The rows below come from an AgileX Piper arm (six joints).
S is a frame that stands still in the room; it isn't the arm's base.
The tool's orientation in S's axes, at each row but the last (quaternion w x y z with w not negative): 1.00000 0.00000 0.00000 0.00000; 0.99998 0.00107 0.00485 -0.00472; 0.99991 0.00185 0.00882 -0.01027; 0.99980 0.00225 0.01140 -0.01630; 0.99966 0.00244 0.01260 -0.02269; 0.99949 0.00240 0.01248 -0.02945; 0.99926 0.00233 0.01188 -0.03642; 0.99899 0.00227 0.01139 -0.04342; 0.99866 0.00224 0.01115 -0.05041; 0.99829 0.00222 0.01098 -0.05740; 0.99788 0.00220 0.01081 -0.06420; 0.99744 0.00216 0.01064 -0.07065; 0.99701 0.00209 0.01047 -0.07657
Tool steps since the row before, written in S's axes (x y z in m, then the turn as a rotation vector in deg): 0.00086 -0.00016 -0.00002 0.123 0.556 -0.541; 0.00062 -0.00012 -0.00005 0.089 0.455 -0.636; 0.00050 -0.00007 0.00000 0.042 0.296 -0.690; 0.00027 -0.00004 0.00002 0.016 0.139 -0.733; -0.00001 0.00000 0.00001 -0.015 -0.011 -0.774; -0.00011 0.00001 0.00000 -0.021 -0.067 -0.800; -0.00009 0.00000 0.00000 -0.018 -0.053 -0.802; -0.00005 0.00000 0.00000 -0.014 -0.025 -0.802; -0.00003 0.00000 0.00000 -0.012 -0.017 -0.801; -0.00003 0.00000 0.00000 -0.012 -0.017 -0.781; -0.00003 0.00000 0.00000 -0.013 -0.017 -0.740; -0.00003 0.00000 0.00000 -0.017 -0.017 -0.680; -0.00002 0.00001 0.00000 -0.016 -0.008 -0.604
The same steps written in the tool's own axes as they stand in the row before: 0.00086 -0.00016 -0.00002 0.123 0.556 -0.541; 0.00062 -0.00011 -0.00004 0.091 0.454 -0.636; 0.00050 -0.00006 0.00001 0.048 0.294 -0.690; 0.00027 -0.00003 0.00003 0.028 0.136 -0.733; -0.00001 0.00000 0.00001 0.005 -0.015 -0.774; -0.00011 0.00000 0.00000 0.003 -0.071 -0.800; -0.00009 -0.00001 0.00000 0.005 -0.057 -0.802; -0.00005 0.00000 0.00000 0.007 -0.029 -0.802; -0.00003 0.00000 0.00000 0.008 -0.021 -0.801; -0.00003 0.00000 0.00000 0.007 -0.021 -0.781; -0.00003 0.00000 0.00000 0.005 -0.021 -0.740; -0.00003 0.00000 0.00000 0.000 -0.021 -0.680; -0.00002 0.00001 0.00000 -0.002 -0.012 -0.604
